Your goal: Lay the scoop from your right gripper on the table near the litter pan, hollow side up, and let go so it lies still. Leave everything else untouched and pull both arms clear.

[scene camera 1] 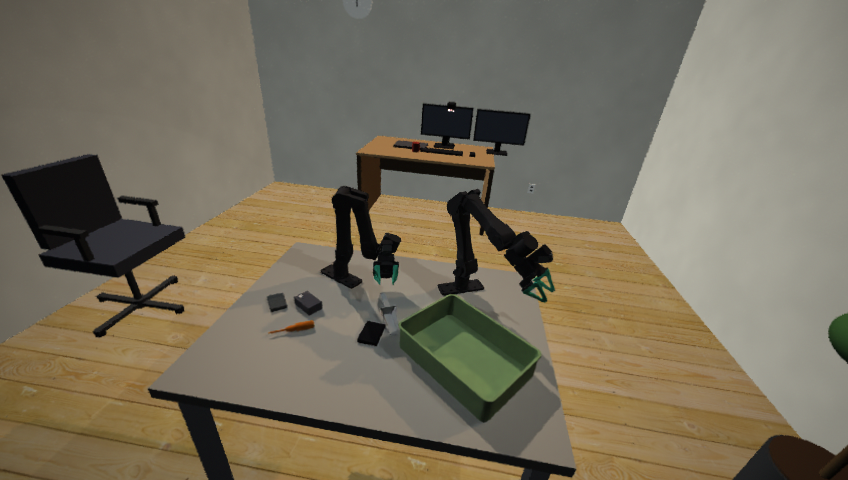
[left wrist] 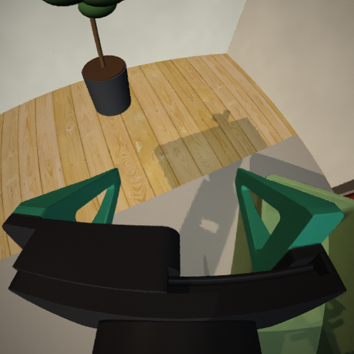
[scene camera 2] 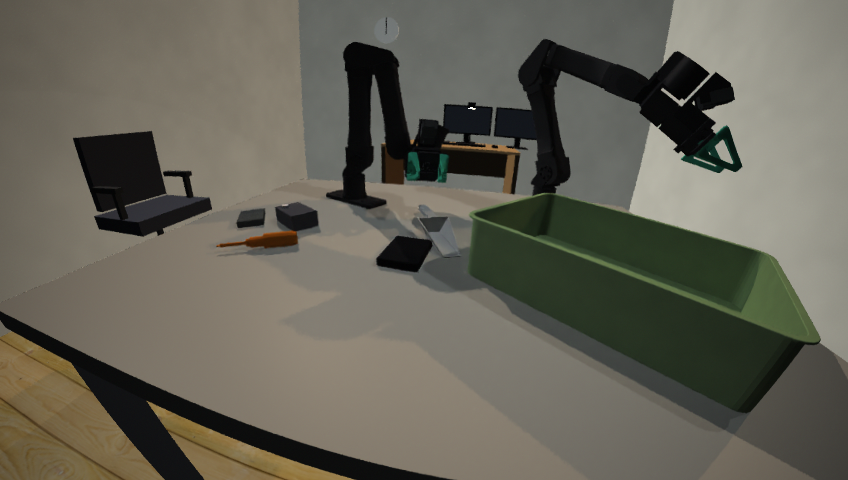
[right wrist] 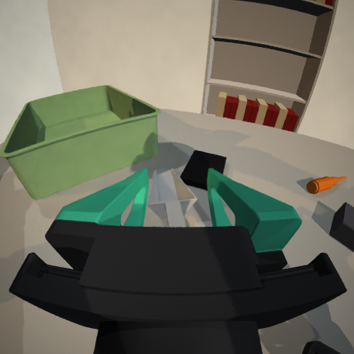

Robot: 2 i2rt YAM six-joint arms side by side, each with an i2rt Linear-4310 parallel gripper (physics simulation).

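Frame: origin at the left arm's base, x ahead, y left, z up, level; centimetres.
Where they show: left gripper, fingertip midpoint: (scene camera 1: pixel 549 296) (scene camera 2: pixel 729 170); right gripper, fingertip midpoint: (scene camera 1: pixel 386 283) (scene camera 2: pixel 430 174); left arm's base, origin of the base link: (scene camera 1: pixel 460 287); right arm's base, origin of the base link: (scene camera 1: pixel 341 276) (scene camera 2: pixel 354 200).
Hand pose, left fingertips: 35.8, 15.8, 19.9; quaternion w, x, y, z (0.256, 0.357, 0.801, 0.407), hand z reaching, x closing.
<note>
Things, the pixels of their top centre, and the offset from my left fingertips, as dx, dy, dz. Level surfaces: height alone.
- pale grey scoop, middle of its top: (scene camera 2: pixel 435 219) (scene camera 1: pixel 388 308) -24.7, -50.9, -16.4
- table, its level: dz -19.9
- green litter pan, middle of its top: (scene camera 2: pixel 626 234) (scene camera 1: pixel 467 338) +2.3, -30.4, -10.3
- black block, middle of its top: (scene camera 2: pixel 406 248) (scene camera 1: pixel 371 331) -16.2, -58.7, -18.4
- orange screwdriver, middle of its top: (scene camera 2: pixel 255 235) (scene camera 1: pixel 291 325) -24.3, -85.8, -17.2
- dark box, middle of its top: (scene camera 2: pixel 295 206) (scene camera 1: pixel 307 298) -37.0, -80.0, -15.8
- small flat dark block, middle of its top: (scene camera 2: pixel 251 214) (scene camera 1: pixel 276 300) -41.5, -91.6, -18.4
The pale grey scoop (scene camera 1: pixel 389 319) (scene camera 2: pixel 440 236) (right wrist: pixel 173 205) lies on the table (scene camera 1: pixel 267 374) (scene camera 2: pixel 226 344), beside the near-left corner of the green litter pan (scene camera 1: pixel 440 374) (scene camera 2: pixel 595 303) (right wrist: pixel 95 155) (left wrist: pixel 342 235). Its hollow side appears to face up. A black block lies close beside it; whether they touch is unclear. My right gripper (scene camera 1: pixel 386 281) (scene camera 2: pixel 427 178) (right wrist: pixel 177 174) is partly open and empty, raised above and behind the scoop's handle end. My left gripper (scene camera 1: pixel 547 293) (scene camera 2: pixel 729 168) (left wrist: pixel 177 174) is wide open and empty, high beyond the pan's right side.
The black block (scene camera 1: pixel 371 333) (scene camera 2: pixel 404 253) (right wrist: pixel 203 169) lies left of the scoop in the scene views. An orange screwdriver (scene camera 1: pixel 300 326) (scene camera 2: pixel 270 240) (right wrist: pixel 322 185), a dark box (scene camera 1: pixel 308 302) (scene camera 2: pixel 296 215) and a small flat dark block (scene camera 1: pixel 276 302) (scene camera 2: pixel 251 217) lie farther left.
</note>
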